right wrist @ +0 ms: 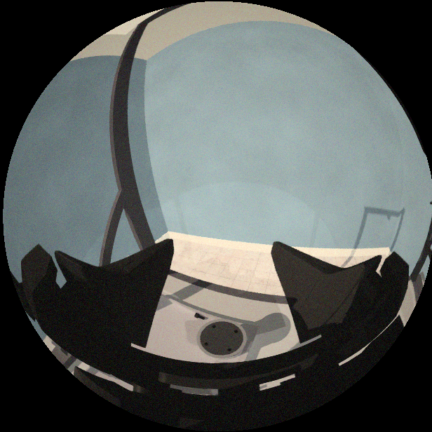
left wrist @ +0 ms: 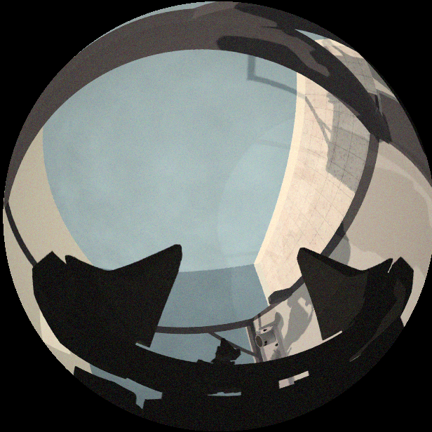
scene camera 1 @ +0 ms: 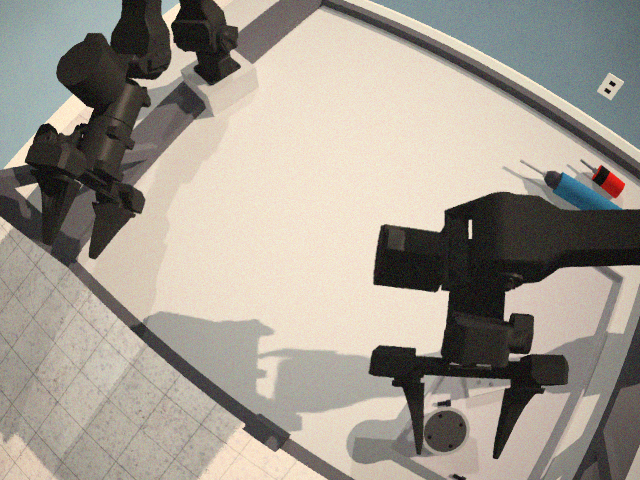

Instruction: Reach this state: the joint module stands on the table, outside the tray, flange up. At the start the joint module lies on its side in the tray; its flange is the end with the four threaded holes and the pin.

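Places are measured from the left arm's base along level axes (x ahead, y left, z up), in metres.
Where they show: left gripper, fingertip midpoint: (scene camera 1: 71,252); right gripper, fingertip midpoint: (scene camera 1: 457,456); left arm's base at its link origin: (scene camera 1: 216,68).
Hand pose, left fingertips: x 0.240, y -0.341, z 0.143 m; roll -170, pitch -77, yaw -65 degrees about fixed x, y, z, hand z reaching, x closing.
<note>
Things, the pixels of their top centre, and the offset from my left fingertips. "spot": a spot on its surface instead.
- joint module at its top centre: (scene camera 1: 447,432) dx +0.426, dy +0.204, dz -0.129 m
- pale plate with holes, surface spot: (scene camera 1: 485,384) spot: dx +0.427, dy +0.296, dz -0.179 m
- blue-handled tool at a spot on its surface: (scene camera 1: 584,192) spot: dx +0.353, dy +0.653, dz -0.158 m
- red-handled tool at its top centre: (scene camera 1: 604,170) dx +0.359, dy +0.738, dz -0.165 m
The joint module (scene camera 1: 445,430) (left wrist: 266,338) (right wrist: 221,338) stands upright, apparently inside the tray (scene camera 1: 612,310), near the tray's corner at the bottom of the scene view. Its dark round end faces up. Four small holes show in that face; I cannot make out a pin. My right gripper (scene camera 1: 457,456) (right wrist: 223,247) is open and empty, pointing down above the module; its fingers are clear of the module and do not touch it. My left gripper (scene camera 1: 70,250) (left wrist: 243,253) is open and empty, far from the module at the left of the scene view. The right arm hides part of the tray.
Small dark screw-like parts (scene camera 1: 444,403) (right wrist: 200,316) lie beside the module, another (scene camera 1: 457,476) at the bottom. A pale plate with holes (scene camera 1: 485,384) lies partly behind the right gripper. A blue-handled tool (scene camera 1: 584,192) and a red-handled tool (scene camera 1: 611,182) lie at the upper right.
</note>
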